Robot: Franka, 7 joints.
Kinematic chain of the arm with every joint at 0, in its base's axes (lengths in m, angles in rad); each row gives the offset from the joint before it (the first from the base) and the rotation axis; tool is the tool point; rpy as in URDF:
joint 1: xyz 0 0 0.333 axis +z
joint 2: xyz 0 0 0 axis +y
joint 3: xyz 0 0 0.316 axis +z
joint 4: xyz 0.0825 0 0 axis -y
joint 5: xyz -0.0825 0 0.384 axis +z
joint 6: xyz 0 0 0 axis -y
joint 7: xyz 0.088 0 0 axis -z
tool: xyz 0 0 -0.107 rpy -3.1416 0 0
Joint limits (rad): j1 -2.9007..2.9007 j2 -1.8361..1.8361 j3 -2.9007..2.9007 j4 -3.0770..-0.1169 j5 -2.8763..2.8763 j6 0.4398..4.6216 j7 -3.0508..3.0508
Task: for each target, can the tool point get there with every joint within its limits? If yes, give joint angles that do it. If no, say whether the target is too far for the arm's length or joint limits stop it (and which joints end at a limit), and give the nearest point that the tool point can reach.
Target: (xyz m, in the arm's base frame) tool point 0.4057 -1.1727 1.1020
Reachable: no: too far | nearest point 0.2384 -0.6891 0.7849 | short by 0.602 m
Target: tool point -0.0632 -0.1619 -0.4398
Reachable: no: joint limits stop it (at a limit: joint 2) | nearest point -0.0689 -0.1765 -0.3524 | short by 0.089 m
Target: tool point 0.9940 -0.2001 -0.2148
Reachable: no: too far | nearest point 0.7399 -0.1490 -0.0748 | short by 0.295 m
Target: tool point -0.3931 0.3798 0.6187
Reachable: yes | joints 0.6595 0.1859 1.6295 -1.7399 1.0713 1.5242 2.4969
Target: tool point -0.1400 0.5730 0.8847
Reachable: yes | joints 0.8077 0.4105 1.3632 -1.0787 1.5292 2.2110 -0.0255
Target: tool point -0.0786 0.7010 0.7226
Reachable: yes | joints 1.6839 0.7506 -0.0259 -0.8156 -0.0416 3.6820 1.1103
